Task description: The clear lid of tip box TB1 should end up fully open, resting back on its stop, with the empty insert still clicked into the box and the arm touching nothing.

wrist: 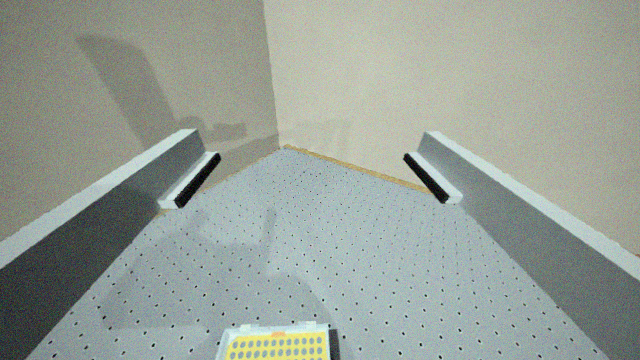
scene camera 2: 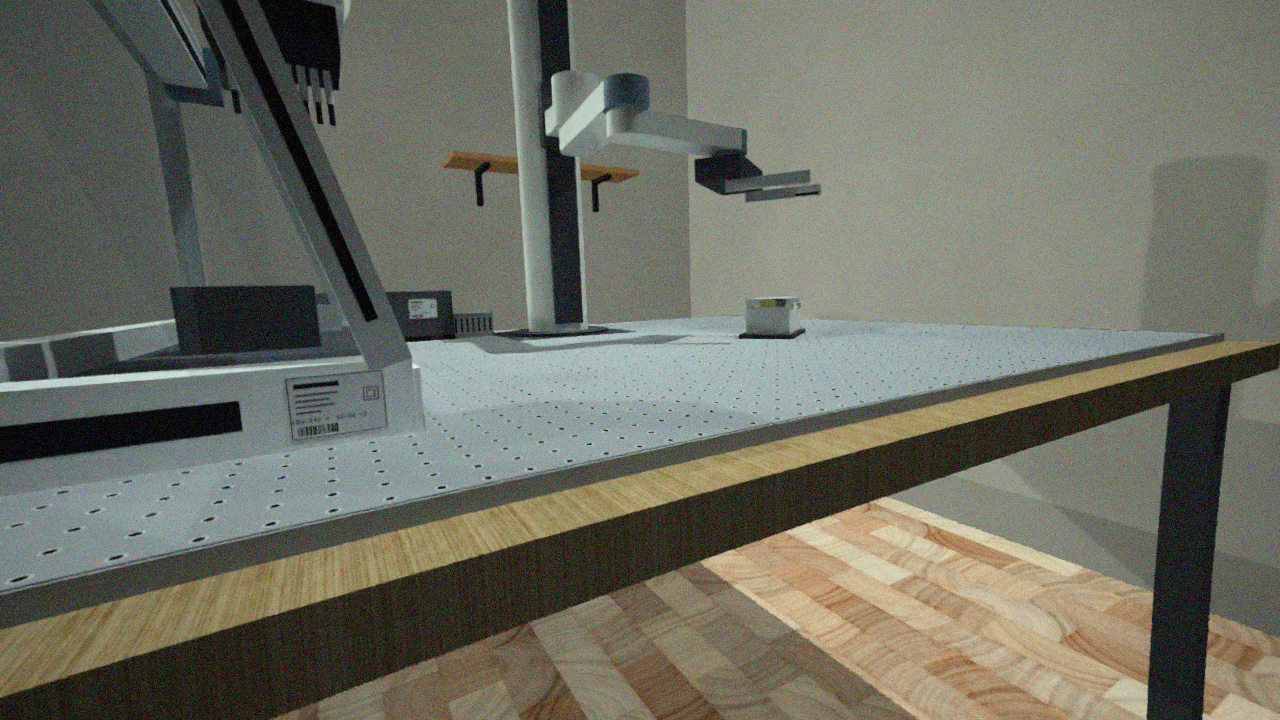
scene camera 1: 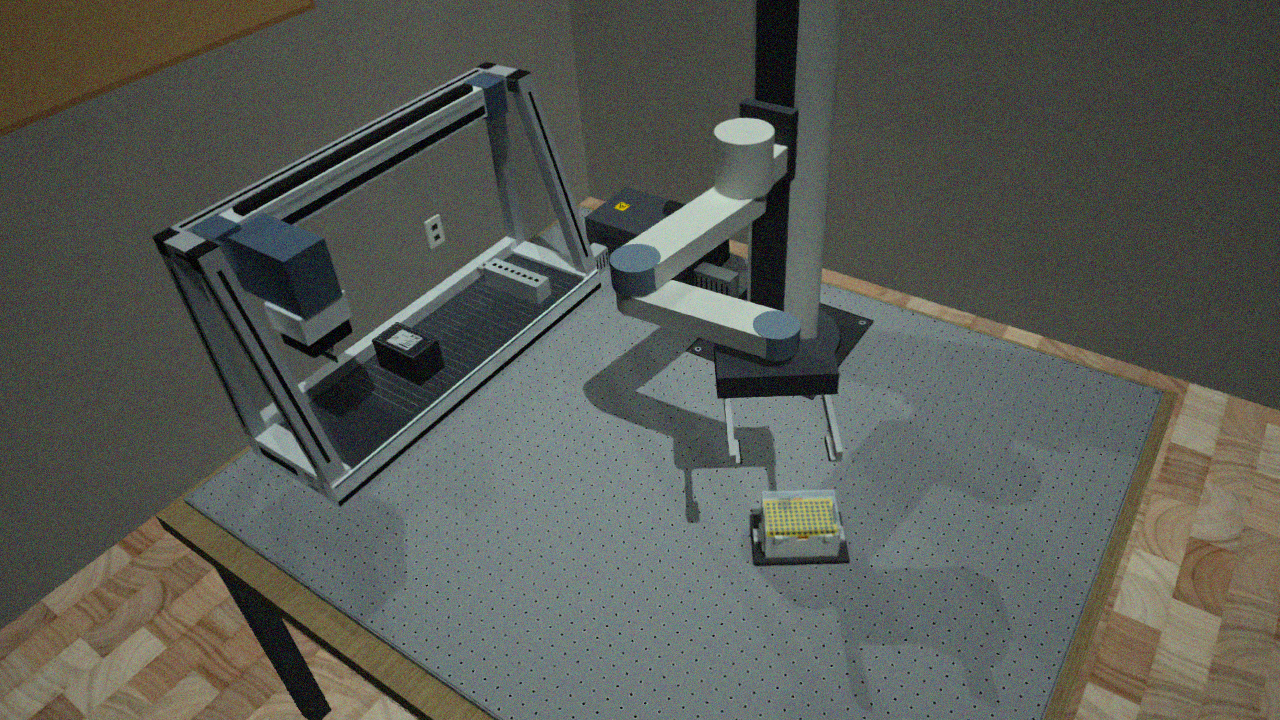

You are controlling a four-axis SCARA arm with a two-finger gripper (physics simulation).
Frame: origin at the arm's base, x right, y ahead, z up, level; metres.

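Seen in the pictures: gripper, fingertip midpoint: (wrist: 315,144) (scene camera 2: 815,183) (scene camera 1: 785,458).
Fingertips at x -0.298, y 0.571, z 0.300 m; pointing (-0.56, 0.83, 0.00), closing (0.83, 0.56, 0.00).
Note:
Offsets run from my fingertips to a thing's middle. "spot": to the spot under its first point.
Tip box TB1 {dx +0.012, dy -0.094, dz -0.249 m} (scene camera 1: 801,545) (scene camera 2: 771,320) is a small whitish box on a dark base plate {spot: dx +0.027, dy -0.022, dz -0.280 m} (scene camera 1: 769,562) (scene camera 2: 771,334). Its yellow, many-holed insert {dx +0.012, dy -0.094, dz -0.223 m} (scene camera 1: 799,518) (wrist: 277,348) sits level inside; I see no tips in it. The clear lid {spot: dx +0.027, dy -0.121, dz -0.210 m} (scene camera 1: 799,495) looks down over the box; no raised lid panel shows, but its exact angle is hard to tell. My gripper (scene camera 1: 785,455) (scene camera 2: 814,182) (wrist: 315,144) is open wide and empty. Its long level fingers are high above the box and apart from it. In the wrist view the near part of the box is cut off.
A gantry frame (scene camera 1: 554,165) (scene camera 2: 295,152) stands at the left in scene camera 1, with a black block (scene camera 1: 407,360) (scene camera 2: 246,317) on its deck. A dark unit (scene camera 1: 646,198) (scene camera 2: 407,308) stands near my column (scene camera 1: 812,179) (scene camera 2: 534,179). A wooden shelf (scene camera 2: 492,162) hangs on the wall.

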